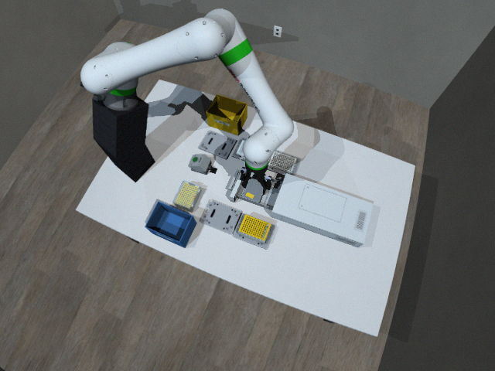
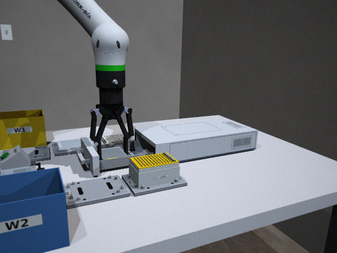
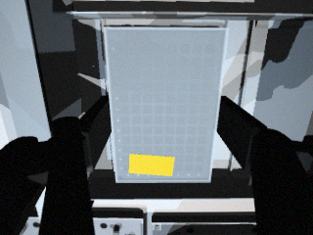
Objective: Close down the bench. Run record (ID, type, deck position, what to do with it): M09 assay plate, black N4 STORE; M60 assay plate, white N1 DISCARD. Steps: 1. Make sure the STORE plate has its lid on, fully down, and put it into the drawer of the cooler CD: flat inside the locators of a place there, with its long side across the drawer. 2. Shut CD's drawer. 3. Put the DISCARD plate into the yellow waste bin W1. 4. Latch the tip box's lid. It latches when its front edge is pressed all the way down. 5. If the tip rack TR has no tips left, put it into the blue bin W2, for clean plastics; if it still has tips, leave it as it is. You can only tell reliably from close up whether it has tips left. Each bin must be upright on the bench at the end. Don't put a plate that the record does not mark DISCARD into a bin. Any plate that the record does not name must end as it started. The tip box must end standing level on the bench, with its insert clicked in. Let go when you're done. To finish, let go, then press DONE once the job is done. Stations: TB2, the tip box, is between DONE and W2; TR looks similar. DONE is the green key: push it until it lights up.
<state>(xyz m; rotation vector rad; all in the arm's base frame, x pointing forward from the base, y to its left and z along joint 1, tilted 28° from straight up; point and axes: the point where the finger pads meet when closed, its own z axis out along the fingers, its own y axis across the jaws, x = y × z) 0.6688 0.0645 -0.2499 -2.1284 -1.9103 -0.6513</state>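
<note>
Now: hand 20 mm above the black plate. Round my hand: cooler drawer: 40 mm ahead, 10 mm below; then cooler CD: 190 mm ahead, 10 mm to the right; then white plate: 180 mm to the left, 90 mm ahead, 30 mm below.
</note>
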